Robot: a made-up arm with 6 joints.
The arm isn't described. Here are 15 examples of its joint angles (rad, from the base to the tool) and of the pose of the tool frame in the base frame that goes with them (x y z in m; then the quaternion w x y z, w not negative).
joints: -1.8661 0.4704 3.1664 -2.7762 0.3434 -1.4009
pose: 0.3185 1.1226 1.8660 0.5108 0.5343 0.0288 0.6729
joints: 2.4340 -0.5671 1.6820 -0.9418 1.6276 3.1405
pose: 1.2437 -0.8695 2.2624 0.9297 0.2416 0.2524 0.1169
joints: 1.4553 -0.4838 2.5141 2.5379 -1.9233 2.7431
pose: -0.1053 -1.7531 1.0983 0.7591 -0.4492 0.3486 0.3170
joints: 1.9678 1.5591 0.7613 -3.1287 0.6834 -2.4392
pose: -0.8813 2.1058 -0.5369 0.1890 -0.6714 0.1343 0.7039
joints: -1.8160 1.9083 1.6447 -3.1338 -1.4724 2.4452
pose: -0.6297 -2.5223 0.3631 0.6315 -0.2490 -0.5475 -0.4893
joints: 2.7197 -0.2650 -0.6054 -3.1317 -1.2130 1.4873
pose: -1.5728 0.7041 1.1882 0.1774 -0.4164 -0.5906 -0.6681
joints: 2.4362 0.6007 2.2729 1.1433 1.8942 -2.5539
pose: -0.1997 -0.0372 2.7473 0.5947 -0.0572 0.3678 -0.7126
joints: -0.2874 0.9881 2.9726 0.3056 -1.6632 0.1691
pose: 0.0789 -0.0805 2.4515 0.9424 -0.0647 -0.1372 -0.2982
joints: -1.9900 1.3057 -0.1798 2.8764 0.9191 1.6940
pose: -0.4510 -1.1056 -0.9032 0.4369 -0.7412 -0.0858 0.5024
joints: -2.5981 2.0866 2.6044 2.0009 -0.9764 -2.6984
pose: -1.9381 -1.0100 1.3700 0.0437 0.4103 0.5059 0.7575
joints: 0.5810 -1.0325 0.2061 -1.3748 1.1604 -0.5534
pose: -0.0661 -0.2402 2.6889 0.0293 0.8543 -0.4607 0.2390
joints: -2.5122 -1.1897 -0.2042 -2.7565 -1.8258 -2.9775
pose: 0.0389 -0.0539 2.4342 0.0439 -0.9816 -0.1225 -0.1398
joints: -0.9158 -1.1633 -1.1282 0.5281 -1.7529 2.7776
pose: 0.5834 -0.9083 1.0725 0.2597 -0.4359 0.5854 0.6323
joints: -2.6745 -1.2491 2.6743 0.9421 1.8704 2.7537
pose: 1.2906 0.4926 -0.5135 0.3708 -0.5160 0.7027 -0.3201
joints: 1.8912 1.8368 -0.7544 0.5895 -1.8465 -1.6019
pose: 0.2031 -0.3014 -0.5103 0.2629 -0.8450 -0.1338 -0.4460
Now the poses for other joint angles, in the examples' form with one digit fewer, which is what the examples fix.
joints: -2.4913 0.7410 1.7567 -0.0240 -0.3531 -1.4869
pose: -1.172 -0.894 2.791 0.434 -0.015 -0.688 -0.582
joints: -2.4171 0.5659 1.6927 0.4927 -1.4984 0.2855
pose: -0.959 -0.733 2.762 0.137 0.127 0.259 -0.948
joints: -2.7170 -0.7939 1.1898 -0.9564 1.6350 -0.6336
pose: 1.149 0.683 2.459 0.265 -0.700 -0.525 0.406
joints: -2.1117 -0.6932 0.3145 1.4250 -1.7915 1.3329
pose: -0.331 -0.208 2.649 0.048 -0.288 -0.760 0.580
